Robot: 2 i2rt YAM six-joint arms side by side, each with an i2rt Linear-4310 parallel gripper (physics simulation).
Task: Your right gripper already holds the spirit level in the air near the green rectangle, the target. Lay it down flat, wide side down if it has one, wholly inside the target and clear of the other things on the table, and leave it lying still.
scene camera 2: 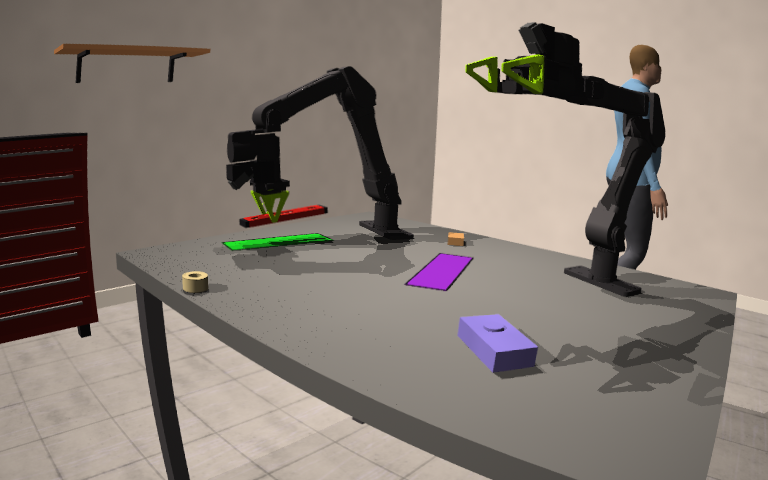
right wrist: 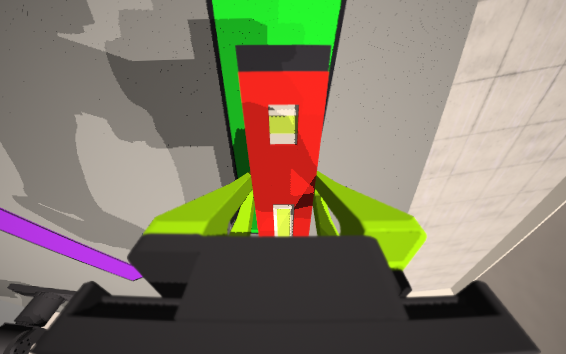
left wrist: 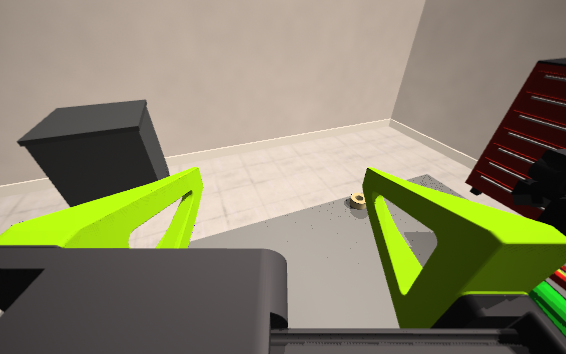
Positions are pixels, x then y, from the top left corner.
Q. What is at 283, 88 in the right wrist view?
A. A red spirit level.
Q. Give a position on a red spirit level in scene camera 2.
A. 286, 215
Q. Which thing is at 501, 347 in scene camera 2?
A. A violet box.
